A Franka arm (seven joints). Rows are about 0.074 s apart.
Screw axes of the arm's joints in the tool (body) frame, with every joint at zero. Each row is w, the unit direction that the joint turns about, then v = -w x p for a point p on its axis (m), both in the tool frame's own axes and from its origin. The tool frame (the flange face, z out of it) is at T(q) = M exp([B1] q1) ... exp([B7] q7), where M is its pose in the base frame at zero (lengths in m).
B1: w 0 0 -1 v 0.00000 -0.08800 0.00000
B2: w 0 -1 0 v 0.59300 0.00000 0.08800
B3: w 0 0 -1 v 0.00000 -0.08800 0.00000
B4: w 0 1 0 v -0.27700 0.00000 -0.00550
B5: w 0 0 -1 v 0.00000 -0.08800 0.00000
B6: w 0 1 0 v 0.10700 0.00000 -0.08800
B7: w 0 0 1 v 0.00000 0.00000 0.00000
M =
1 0 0 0.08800
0 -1 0 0.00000
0 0 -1 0.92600
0 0 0 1
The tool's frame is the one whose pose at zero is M.
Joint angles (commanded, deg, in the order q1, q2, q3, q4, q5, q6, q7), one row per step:
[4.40 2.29 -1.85 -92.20 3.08 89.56 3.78]
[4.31 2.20 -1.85 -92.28 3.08 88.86 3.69]
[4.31 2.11 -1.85 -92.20 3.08 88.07 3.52]
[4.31 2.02 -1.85 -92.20 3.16 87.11 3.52]
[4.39 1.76 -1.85 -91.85 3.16 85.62 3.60]
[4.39 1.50 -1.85 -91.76 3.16 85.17 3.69]
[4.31 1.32 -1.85 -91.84 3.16 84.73 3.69]
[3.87 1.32 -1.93 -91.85 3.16 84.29 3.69]
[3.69 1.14 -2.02 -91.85 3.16 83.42 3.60]
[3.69 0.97 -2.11 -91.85 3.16 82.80 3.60]
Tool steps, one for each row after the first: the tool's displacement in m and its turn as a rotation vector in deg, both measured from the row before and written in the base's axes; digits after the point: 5 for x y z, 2 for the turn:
[-0.00183 -0.00092 -0.00072 -0.02 0.68 0.04]
[-0.00190 -0.00003 0.00048 0.00 0.61 0.21]
[-0.00235 0.00012 -0.00037 0.05 0.87 0.05]
[-0.00387 0.00069 0.00344 -0.04 0.88 0.08]
[-0.00199 -0.00009 0.00266 -0.01 0.10 -0.06]
[-0.00175 -0.00084 0.00054 -0.01 0.34 -0.06]
[-0.00067 -0.00497 -0.00062 -0.02 0.45 -0.50]
[-0.00251 -0.00261 0.00066 0.00 0.68 -0.13]
[-0.00203 -0.00089 0.00088 -0.01 0.45 -0.06]

